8 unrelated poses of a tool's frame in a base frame.
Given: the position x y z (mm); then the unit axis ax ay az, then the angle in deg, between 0 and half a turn.
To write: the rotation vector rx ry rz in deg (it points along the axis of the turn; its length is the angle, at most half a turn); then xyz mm. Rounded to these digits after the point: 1 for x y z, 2 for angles.
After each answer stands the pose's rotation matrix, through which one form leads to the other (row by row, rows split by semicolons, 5 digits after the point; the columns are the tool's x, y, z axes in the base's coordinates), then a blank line. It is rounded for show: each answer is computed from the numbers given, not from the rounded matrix.
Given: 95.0, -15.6, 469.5, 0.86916, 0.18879, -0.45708, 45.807
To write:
39.81, 8.65, -20.94, 95.0, -15.6, 469.5
0.92592 0.37743 0.01502; -0.27802 0.70787 -0.64932; -0.25570 0.59704 0.76036

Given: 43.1, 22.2, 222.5, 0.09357, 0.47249, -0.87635, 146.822
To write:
13.74, 69.37, -128.67, 43.1, 22.2, 222.5
-0.82089 0.56079 0.10793; -0.39836 -0.42687 -0.81184; -0.40920 -0.70943 0.57381

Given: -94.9, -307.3, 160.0, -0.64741, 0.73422, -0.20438, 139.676
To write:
-90.43, 102.55, -28.55, -94.9, -307.3, 160.0
-0.02370 -0.70549 0.70832; -0.97001 0.18768 0.15448; -0.24192 -0.68341 -0.68878

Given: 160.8, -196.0, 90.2, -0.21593, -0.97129, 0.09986, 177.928
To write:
-38.42, -172.82, 17.77, 160.8, -196.0, 90.2
-0.90613 0.41571 -0.07823; 0.42293 0.88684 -0.18612; -0.00799 -0.20173 -0.97941

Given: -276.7, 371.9, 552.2, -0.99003, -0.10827, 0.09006, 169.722
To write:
-168.03, -18.38, 15.29, -276.7, 371.9, 552.2
0.96065 0.19659 -0.19621; 0.22873 -0.96070 0.15730; -0.15758 -0.19599 -0.96786

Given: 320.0, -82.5, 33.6, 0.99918, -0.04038, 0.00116, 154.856
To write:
154.73, -6.25, 0.18, 320.0, -82.5, 33.6
0.99689 -0.07736 -0.01495; -0.07638 -0.90214 -0.42464; 0.01937 0.42446 -0.90524

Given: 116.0, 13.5, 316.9, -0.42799, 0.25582, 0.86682, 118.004
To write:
-50.50, 30.19, 102.29, 116.0, 13.5, 316.9
-0.20035 -0.92623 -0.31932; 0.60443 -0.37336 0.70375; -0.77105 -0.05201 0.63464

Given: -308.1, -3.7, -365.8, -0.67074, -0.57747, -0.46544, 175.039
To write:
-117.41, -101.08, -81.47, -308.1, -3.7, -365.8
-0.09815 0.81347 0.57327; 0.73296 -0.33056 0.59455; 0.67315 0.47855 -0.56380

